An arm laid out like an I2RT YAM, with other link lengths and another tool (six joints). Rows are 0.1 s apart.
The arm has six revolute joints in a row. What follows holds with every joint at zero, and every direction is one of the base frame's. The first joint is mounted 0.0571 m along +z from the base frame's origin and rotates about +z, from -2.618 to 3.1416 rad. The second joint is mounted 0.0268 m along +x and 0.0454 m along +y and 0.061 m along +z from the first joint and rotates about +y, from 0 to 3.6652 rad. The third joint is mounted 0.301 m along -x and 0.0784 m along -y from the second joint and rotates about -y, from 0 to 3.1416 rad. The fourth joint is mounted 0.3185 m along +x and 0.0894 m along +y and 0.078 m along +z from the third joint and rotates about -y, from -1.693 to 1.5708 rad. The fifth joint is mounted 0.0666 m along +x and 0.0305 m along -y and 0.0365 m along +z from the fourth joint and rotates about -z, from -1.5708 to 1.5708 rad. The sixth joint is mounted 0.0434 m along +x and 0.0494 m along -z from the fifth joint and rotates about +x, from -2.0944 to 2.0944 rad. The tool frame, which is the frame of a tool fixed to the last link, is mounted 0.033 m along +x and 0.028 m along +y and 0.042 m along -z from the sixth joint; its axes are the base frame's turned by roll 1.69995, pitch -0.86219 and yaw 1.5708 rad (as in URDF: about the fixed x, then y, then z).
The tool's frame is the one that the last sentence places.
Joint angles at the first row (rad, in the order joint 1, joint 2, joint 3, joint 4, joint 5, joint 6):
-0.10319, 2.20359, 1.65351, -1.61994, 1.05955, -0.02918
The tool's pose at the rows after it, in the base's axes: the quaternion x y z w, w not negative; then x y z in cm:
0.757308 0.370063 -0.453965 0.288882 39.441 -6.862 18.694
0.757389 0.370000 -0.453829 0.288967 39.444 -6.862 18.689
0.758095 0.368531 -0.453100 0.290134 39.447 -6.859 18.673
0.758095 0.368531 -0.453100 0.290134 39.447 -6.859 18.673
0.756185 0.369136 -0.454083 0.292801 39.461 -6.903 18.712
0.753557 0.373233 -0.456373 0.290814 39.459 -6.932 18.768
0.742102 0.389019 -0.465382 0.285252 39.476 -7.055 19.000
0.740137 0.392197 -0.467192 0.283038 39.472 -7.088 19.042
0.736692 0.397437 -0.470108 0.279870 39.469 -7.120 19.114
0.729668 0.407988 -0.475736 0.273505 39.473 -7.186 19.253
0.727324 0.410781 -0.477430 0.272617 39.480 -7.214 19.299
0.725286 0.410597 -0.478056 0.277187 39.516 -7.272 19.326
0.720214 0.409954 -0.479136 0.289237 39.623 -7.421 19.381
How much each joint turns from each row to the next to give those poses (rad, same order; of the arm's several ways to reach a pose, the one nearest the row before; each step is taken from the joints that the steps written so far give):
0.00000, -0.00001, -0.00001, 0.00114, 0.00000, 0.00038
0.00001, 0.00002, 0.00000, 0.00039, -0.00001, 0.00001
-0.00002, -0.00001, -0.00002, 0.00003, 0.00078, 0.00417
0.00000, 0.00000, 0.00000, 0.00000, 0.00000, 0.00000
0.00002, 0.00002, 0.00005, -0.00044, 0.00685, -0.00073
-0.00002, -0.00002, -0.00002, 0.00004, 0.00077, -0.01148
0.00040, 0.00001, 0.00001, 0.00035, 0.00763, -0.04384
-0.00039, 0.00000, 0.00000, 0.00000, -0.00038, -0.00954
-0.00001, -0.00002, -0.00004, -0.00033, 0.00001, -0.01491
0.00000, 0.00000, 0.00000, -0.00001, -0.00001, -0.03051
0.00002, 0.00001, 0.00003, -0.00004, 0.00190, -0.00798
-0.00001, -0.00001, -0.00003, 0.00155, 0.00992, 0.00037
0.00001, 0.00001, 0.00001, 0.00572, 0.02556, 0.00039

